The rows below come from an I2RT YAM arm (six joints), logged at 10 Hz.
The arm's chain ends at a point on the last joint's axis. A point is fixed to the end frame.
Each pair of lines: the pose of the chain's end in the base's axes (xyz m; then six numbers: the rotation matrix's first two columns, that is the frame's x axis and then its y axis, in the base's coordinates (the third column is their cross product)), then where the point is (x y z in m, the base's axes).
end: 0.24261 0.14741 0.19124 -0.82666 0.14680 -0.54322 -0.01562 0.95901 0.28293
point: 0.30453 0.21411 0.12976
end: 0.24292 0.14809 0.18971 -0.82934 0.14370 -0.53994 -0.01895 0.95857 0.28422
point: 0.30431 0.21515 0.12808
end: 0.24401 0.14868 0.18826 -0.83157 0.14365 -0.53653 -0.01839 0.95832 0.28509
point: 0.30511 0.21583 0.12644
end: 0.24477 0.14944 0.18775 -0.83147 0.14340 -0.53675 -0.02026 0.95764 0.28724
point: 0.30580 0.21683 0.12613
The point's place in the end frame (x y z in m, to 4 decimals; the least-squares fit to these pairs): -0.0080 0.0456 0.0996
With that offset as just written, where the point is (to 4 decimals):
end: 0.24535 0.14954 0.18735 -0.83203 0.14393 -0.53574 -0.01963 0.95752 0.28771
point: 0.3063 0.2169 0.1257
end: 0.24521 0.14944 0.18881 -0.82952 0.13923 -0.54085 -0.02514 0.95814 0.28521
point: 0.3063 0.2169 0.1273
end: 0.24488 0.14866 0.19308 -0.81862 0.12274 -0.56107 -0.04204 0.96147 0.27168
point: 0.3066 0.2160 0.1321
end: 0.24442 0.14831 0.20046 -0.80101 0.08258 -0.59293 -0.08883 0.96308 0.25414
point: 0.3057 0.2171 0.1407
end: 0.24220 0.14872 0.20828 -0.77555 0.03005 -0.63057 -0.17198 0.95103 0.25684
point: 0.3011 0.2225 0.1521
